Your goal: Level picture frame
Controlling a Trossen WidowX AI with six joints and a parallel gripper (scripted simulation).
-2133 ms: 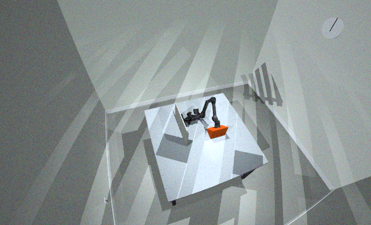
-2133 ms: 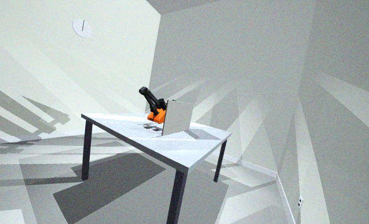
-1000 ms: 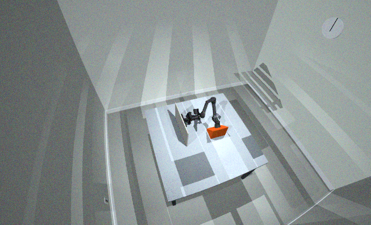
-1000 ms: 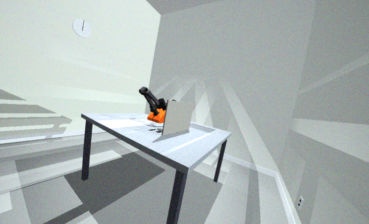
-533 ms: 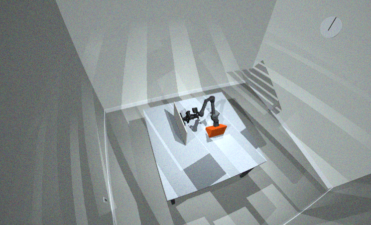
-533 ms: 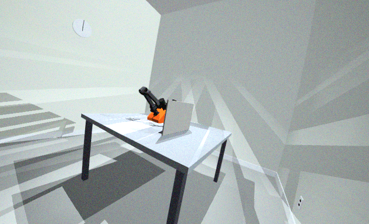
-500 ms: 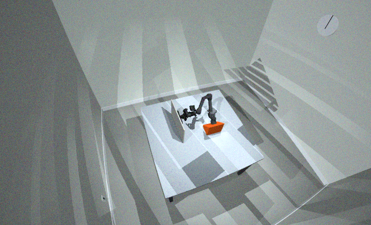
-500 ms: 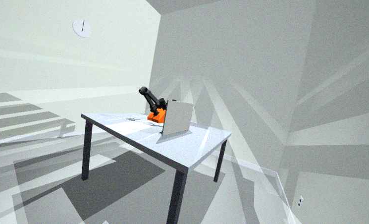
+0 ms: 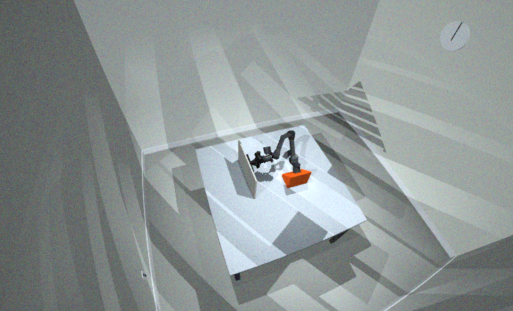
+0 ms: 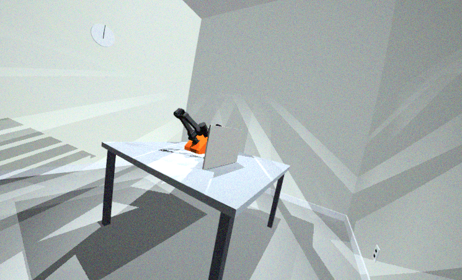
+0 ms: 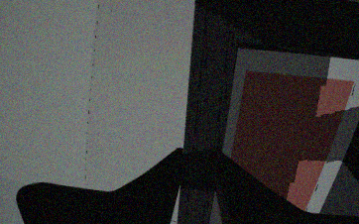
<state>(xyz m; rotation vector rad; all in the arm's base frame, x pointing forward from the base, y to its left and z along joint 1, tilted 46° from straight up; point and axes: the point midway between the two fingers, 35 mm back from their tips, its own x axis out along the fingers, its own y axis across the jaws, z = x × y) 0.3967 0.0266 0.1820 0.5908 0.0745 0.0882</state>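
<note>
The picture frame lies 1 cm to the right of my gripper tip and 5 cm below it. From my gripper tip the other things lie so: wall panel: 2 cm ahead, 1 cm to the left, 6 cm below.
</note>
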